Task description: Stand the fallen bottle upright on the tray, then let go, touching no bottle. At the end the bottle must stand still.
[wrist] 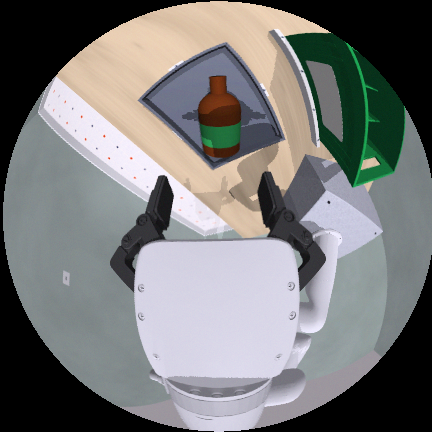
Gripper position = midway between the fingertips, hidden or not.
Note:
In view: my gripper (214,181) and a white rail (300,76).

